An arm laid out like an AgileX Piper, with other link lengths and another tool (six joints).
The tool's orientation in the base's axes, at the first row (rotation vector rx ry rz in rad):
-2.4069 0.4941 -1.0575
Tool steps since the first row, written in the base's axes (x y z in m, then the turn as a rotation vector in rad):
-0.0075 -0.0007 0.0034 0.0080 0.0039 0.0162
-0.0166 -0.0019 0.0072 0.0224 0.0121 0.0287
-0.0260 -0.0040 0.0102 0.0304 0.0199 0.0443
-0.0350 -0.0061 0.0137 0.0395 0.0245 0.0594
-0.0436 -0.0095 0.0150 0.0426 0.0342 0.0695
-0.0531 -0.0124 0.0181 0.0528 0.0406 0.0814
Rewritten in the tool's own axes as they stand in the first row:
-0.0024 -0.0002 -0.0079 0.0128 -0.0131 -0.0026
-0.0054 -0.0001 -0.0174 0.0253 -0.0287 0.0030
-0.0086 0.0013 -0.0268 0.0358 -0.0447 0.0018
-0.0113 0.0024 -0.0363 0.0483 -0.0580 0.0009
-0.0144 0.0057 -0.0445 0.0514 -0.0719 -0.0002
-0.0172 0.0077 -0.0543 0.0618 -0.0851 0.0021

